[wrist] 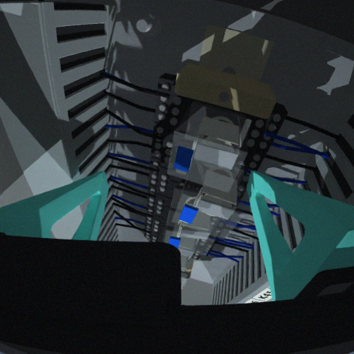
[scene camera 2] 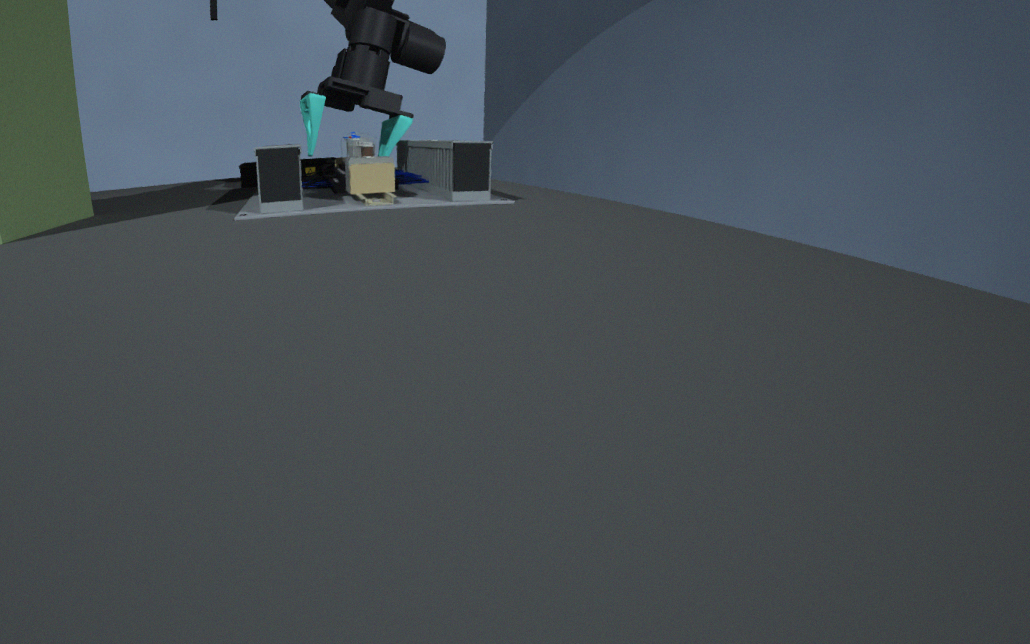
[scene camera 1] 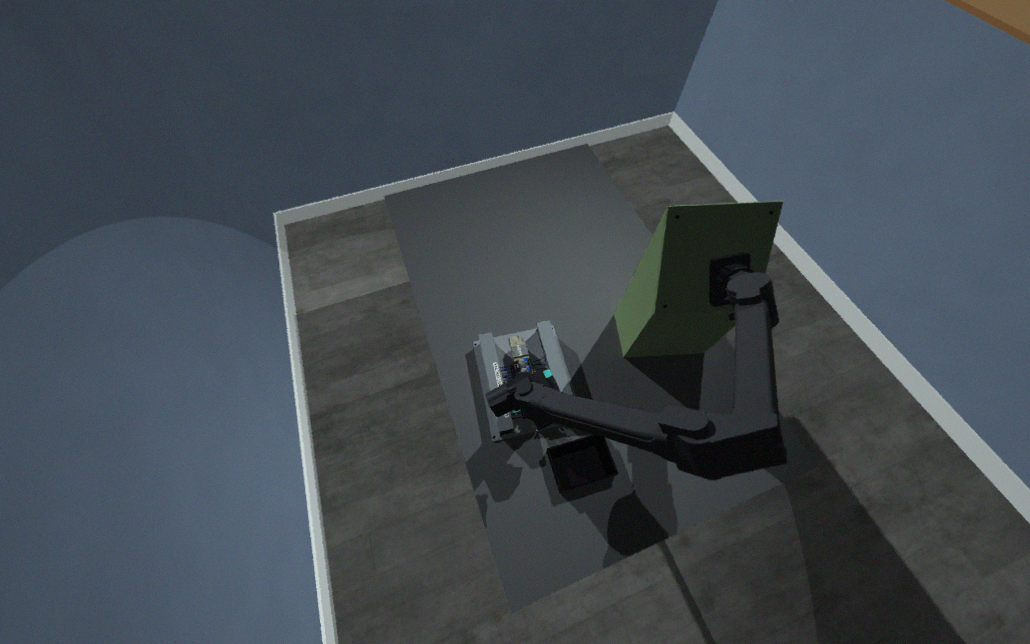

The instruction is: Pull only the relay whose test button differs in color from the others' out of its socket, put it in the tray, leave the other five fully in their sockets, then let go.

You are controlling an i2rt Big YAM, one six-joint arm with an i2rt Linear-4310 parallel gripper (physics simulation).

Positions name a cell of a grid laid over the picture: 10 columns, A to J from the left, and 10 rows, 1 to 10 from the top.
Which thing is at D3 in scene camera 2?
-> My gripper.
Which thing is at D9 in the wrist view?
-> My gripper.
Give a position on a beige end block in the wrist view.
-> At G3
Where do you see a grey panel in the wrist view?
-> At I2
